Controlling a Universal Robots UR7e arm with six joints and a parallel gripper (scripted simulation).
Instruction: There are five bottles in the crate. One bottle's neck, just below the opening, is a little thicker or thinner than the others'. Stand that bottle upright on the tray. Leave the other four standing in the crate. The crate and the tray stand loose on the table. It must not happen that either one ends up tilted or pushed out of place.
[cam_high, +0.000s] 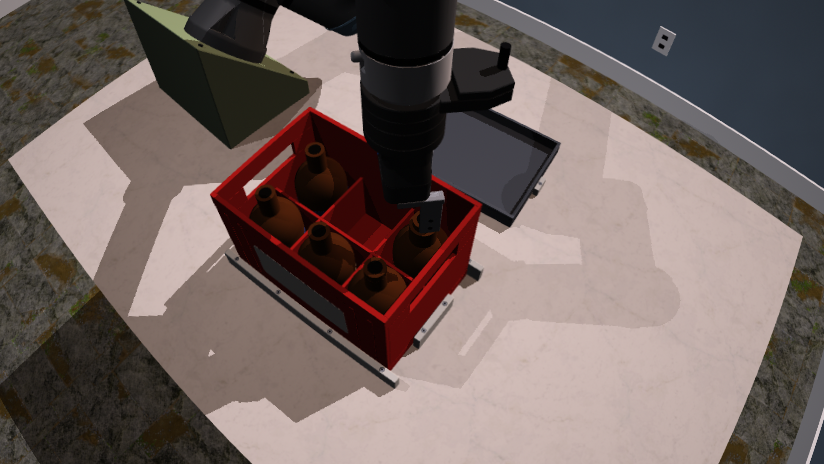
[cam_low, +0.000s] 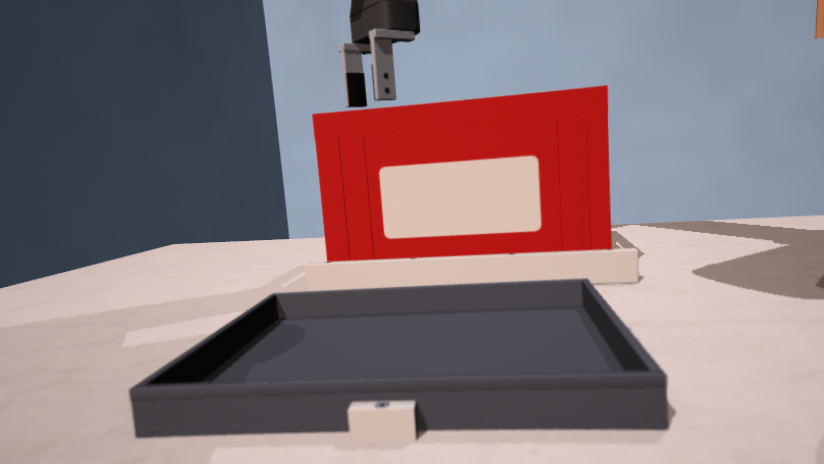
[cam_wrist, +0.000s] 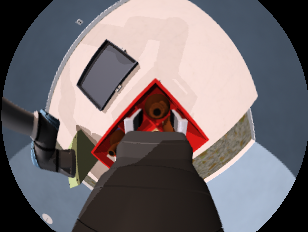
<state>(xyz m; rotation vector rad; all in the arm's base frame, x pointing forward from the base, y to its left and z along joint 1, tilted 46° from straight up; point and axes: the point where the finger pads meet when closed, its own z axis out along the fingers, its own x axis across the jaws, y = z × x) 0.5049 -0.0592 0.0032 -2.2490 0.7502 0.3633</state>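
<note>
My gripper is now 11 cm above the bottle. The rest, counted from my hand: dark grey tray (24 cm to the left, 19 cm below, 10 cm behind); then red crate (12 cm below, 8 cm behind, 5 cm to the right).
</note>
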